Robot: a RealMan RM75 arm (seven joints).
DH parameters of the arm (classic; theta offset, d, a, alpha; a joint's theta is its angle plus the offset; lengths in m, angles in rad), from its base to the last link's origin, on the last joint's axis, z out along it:
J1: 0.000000 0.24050 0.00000 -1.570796
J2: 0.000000 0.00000 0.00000 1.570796
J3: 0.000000 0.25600 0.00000 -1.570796
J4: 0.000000 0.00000 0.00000 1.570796
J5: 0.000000 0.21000 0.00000 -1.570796
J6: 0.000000 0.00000 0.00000 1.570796
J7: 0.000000 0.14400 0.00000 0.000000
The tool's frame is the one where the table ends.
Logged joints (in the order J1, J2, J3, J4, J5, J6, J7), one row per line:
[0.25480 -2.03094 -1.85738 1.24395 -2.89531 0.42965 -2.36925]
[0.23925 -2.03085 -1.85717 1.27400 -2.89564 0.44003 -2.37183]
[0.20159 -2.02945 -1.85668 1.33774 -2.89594 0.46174 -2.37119]
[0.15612 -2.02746 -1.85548 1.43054 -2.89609 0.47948 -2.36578]
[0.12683 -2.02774 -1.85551 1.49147 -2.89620 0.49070 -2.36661]
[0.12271 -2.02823 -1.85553 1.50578 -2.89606 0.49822 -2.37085]
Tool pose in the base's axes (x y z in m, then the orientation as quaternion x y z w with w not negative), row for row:
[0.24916 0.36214 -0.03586 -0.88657 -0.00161 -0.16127 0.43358]
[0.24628 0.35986 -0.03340 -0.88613 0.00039 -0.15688 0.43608]
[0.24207 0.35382 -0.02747 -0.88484 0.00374 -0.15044 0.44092]
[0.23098 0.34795 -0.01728 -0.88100 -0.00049 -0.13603 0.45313]
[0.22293 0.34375 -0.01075 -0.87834 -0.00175 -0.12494 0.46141]
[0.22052 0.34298 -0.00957 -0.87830 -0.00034 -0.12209 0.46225]
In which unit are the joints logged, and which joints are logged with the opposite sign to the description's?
The joints are logged in radians. Opposite sign: J2, J4, J6, J7.
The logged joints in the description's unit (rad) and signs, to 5 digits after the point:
[0.25480 2.03094 -1.85738 -1.24395 -2.89531 -0.42965 2.36925]
[0.23925 2.03085 -1.85717 -1.27400 -2.89564 -0.44003 2.37183]
[0.20159 2.02945 -1.85668 -1.33774 -2.89594 -0.46174 2.37119]
[0.15612 2.02746 -1.85548 -1.43054 -2.89609 -0.47948 2.36578]
[0.12683 2.02774 -1.85551 -1.49147 -2.89620 -0.49070 2.36661]
[0.12271 2.02823 -1.85553 -1.50578 -2.89606 -0.49822 2.37085]

